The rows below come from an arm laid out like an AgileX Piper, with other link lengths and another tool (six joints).
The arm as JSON. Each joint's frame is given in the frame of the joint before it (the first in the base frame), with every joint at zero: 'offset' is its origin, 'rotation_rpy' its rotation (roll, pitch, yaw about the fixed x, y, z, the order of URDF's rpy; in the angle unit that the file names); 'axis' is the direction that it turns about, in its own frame. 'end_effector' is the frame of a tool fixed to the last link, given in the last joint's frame.
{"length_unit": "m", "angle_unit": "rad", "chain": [
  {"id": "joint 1", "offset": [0.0, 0.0, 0.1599], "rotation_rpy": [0.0, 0.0, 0.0], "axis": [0.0, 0.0, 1.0]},
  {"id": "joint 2", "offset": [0.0, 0.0, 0.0], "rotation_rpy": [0.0, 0.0, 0.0], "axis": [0.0, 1.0, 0.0]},
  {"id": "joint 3", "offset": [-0.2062, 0.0, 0.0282], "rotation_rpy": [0.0, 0.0, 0.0], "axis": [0.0, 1.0, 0.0]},
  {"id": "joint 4", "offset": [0.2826, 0.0, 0.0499], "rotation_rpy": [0.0, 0.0, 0.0], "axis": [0.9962, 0.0, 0.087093]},
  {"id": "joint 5", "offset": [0.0, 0.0, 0.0], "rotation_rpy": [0.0, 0.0, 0.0], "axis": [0.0, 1.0, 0.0]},
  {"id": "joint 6", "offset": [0.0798, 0.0, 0.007], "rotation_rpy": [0.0, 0.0, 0.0], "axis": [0.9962, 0.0, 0.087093]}
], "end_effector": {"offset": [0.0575, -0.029, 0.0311], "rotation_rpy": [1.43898, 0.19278, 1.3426]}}
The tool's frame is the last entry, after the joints.
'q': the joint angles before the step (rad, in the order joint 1, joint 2, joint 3, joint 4, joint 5, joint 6). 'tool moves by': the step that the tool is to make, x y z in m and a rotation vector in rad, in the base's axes. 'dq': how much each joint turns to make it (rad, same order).
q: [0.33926, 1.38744, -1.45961, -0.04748, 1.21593, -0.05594]
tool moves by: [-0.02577, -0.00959, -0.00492, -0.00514, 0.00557, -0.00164]
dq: [0.00002, -0.13075, 0.13548, -0.00361, 0.00229, 0.00113]
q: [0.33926, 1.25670, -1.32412, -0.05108, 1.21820, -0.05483]
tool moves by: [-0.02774, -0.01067, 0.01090, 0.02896, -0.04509, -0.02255]
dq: [0.00000, -0.15155, 0.09980, -0.00090, 0.00085, 0.02597]
